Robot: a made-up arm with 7 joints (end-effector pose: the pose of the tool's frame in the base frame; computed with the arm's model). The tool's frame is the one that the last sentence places. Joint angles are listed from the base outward.
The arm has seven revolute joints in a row. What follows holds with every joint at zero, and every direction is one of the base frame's. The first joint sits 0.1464 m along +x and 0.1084 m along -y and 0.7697 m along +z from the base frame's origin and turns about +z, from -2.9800 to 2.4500 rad. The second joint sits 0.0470 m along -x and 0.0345 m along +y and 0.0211 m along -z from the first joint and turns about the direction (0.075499, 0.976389, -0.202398), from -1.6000 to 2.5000 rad. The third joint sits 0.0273 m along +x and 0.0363 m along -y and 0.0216 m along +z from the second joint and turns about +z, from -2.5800 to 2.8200 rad. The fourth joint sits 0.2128 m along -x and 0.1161 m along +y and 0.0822 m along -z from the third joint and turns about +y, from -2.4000 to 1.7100 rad. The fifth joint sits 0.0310 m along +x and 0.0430 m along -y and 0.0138 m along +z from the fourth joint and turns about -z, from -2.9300 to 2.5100 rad. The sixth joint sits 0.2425 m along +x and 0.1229 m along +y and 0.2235 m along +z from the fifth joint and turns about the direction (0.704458, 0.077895, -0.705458), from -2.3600 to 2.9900 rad. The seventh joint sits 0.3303 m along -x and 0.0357 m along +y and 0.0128 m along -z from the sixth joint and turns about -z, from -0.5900 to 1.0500 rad. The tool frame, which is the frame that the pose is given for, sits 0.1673 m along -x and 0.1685 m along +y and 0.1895 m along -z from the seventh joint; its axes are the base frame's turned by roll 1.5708, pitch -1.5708 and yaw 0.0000 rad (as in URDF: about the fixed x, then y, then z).
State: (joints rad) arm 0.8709 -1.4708 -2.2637 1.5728 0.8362 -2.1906 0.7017
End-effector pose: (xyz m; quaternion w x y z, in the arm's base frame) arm -0.0003 -0.1503 0.4730 0.0721 0.8432 -0.2834 0.4510
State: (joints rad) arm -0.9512 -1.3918 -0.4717 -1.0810 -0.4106 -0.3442 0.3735
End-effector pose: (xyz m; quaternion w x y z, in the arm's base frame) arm 0.4674 -0.0880 0.4605 0.1148 -0.6878 -0.3618 0.6188
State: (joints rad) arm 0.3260 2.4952 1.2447 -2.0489 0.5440 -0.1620 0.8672
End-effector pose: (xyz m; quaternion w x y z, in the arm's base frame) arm 0.4649 -0.1491 1.0385 0.7254 0.0550 -0.5781 -0.3697
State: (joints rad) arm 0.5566 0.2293 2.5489 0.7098 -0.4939 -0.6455 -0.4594
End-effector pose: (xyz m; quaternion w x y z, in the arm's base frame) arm 0.4547 0.0095 0.7323 0.6425 0.0171 -0.7576 -0.1139
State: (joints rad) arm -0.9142 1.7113 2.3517 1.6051 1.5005 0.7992 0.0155
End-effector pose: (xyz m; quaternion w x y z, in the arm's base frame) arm -0.1972 0.5647 0.9470 0.7228 0.6198 -0.2997 0.0596
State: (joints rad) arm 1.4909 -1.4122 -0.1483 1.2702 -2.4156 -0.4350 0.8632
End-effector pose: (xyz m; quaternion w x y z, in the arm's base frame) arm 0.3281 -0.1421 0.5443 0.6744 -0.3717 -0.4718 -0.4295
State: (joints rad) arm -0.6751 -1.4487 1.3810 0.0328 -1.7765 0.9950 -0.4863
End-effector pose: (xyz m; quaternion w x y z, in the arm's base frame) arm -0.4796 -0.5849 1.0119 0.3684 0.4824 0.5739 0.5497
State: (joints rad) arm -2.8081 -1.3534 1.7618 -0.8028 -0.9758 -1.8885 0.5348
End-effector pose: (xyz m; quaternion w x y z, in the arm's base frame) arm 0.4578 0.0782 0.9489 0.0295 0.3319 0.5339 0.7772
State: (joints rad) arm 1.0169 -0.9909 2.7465 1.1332 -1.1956 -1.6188 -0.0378
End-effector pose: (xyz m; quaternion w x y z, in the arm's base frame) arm 0.1369 0.0972 0.4775 0.1286 0.3803 -0.8178 0.4123
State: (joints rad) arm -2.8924 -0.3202 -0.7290 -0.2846 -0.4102 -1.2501 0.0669
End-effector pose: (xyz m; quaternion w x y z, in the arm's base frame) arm 0.4458 0.0240 0.6872 0.9045 -0.1375 -0.1100 -0.3883
